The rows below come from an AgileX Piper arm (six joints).
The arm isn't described. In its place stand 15 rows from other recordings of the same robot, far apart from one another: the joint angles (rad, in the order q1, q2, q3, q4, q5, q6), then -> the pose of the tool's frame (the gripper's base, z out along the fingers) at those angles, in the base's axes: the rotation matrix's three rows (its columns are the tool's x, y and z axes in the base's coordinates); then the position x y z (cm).
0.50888 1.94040 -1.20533 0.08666 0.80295 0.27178 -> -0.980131 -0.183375 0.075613; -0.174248 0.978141 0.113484; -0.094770 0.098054 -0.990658; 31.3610 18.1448 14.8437
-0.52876 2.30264 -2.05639 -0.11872 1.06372 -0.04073 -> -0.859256 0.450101 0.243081; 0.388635 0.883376 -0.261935; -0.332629 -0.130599 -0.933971; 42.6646 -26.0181 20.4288
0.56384 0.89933 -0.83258 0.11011 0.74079 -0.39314 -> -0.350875 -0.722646 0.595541; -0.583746 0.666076 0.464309; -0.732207 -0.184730 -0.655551; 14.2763 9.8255 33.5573
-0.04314 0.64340 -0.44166 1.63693 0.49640 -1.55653 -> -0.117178 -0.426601 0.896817; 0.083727 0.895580 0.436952; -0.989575 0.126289 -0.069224; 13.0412 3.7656 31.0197
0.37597 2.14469 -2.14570 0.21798 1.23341 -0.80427 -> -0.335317 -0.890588 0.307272; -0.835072 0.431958 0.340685; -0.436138 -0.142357 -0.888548; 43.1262 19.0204 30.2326
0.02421 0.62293 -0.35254 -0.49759 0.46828 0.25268 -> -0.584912 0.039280 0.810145; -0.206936 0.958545 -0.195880; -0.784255 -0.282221 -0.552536; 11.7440 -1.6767 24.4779
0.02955 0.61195 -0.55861 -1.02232 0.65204 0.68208 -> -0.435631 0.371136 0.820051; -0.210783 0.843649 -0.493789; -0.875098 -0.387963 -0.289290; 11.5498 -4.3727 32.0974
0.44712 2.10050 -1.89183 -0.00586 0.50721 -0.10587 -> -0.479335 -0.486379 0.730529; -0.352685 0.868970 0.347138; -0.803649 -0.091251 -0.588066; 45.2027 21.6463 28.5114
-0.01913 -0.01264 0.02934 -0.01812 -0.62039 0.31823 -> 0.611227 -0.179874 0.770744; 0.287193 0.957864 -0.004211; -0.737510 0.223926 0.637131; 3.5855 0.0273 25.5616
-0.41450 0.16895 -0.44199 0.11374 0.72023 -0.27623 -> -0.377802 0.270736 0.885419; -0.040139 0.950605 -0.307795; -0.925016 -0.151826 -0.348273; 3.9400 -0.9893 28.5822
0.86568 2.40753 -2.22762 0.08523 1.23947 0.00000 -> -0.650775 -0.753664 0.092096; -0.721927 0.651771 0.232412; -0.235186 0.084761 -0.968247; 32.4178 39.2207 19.4074
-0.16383 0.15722 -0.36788 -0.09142 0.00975 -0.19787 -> 0.221961 0.237111 0.945786; -0.325832 0.932258 -0.157252; -0.919003 -0.273264 0.284183; 4.6981 -0.7849 32.5823
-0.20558 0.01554 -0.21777 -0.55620 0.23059 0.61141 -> 0.111845 0.313463 0.942991; 0.044735 0.946394 -0.319901; -0.992718 0.077964 0.091827; 3.9095 -1.9369 26.6992
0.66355 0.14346 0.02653 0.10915 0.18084 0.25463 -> -0.414605 -0.517405 0.748595; 0.125319 0.782329 0.610128; -0.901331 0.346775 -0.259517; 5.0577 4.1805 17.9152
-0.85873 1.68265 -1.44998 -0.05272 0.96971 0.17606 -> -0.468279 0.846070 0.254718; 0.765322 0.532457 -0.361622; -0.441584 0.025601 -0.896855; 23.3042 -27.6049 30.3118
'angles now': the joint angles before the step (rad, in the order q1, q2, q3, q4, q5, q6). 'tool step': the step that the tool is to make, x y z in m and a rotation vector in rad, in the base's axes. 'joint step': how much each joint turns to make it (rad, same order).
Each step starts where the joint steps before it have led.
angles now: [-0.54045 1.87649 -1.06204 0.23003 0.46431 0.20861]
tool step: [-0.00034 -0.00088 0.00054 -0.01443 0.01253 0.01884]
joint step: [0.00002 0.00000 -0.00405 -0.02661 0.00754 0.00004]
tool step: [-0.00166 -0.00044 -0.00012 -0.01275 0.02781 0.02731]
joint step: [-0.00002 -0.00001 -0.00318 -0.03698 0.02083 -0.00002]
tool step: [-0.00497 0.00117 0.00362 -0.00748 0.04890 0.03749]
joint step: [0.00000 -0.01438 -0.00158 -0.04839 0.05459 -0.00003]
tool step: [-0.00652 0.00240 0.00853 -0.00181 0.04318 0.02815]
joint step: [0.00000 -0.02994 0.00002 -0.03627 0.06634 0.00000]
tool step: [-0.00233 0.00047 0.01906 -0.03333 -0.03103 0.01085]
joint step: [0.00000 -0.05197 -0.00672 -0.01661 0.01497 0.00002]
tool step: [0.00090 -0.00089 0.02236 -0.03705 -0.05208 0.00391]
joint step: [-0.00001 -0.04731 -0.02516 -0.00629 0.00876 -0.00002]
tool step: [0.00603 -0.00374 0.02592 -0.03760 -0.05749 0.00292]
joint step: [0.00002 -0.02830 -0.06309 -0.00375 0.02279 0.00003]
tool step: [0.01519 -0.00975 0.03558 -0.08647 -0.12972 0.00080]
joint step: [-0.00001 -0.01033 -0.10468 -0.00713 -0.04076 -0.00002]
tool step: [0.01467 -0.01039 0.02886 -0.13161 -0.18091 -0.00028]
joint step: [-0.00001 -0.00212 -0.06014 -0.01879 -0.16070 -0.00001]
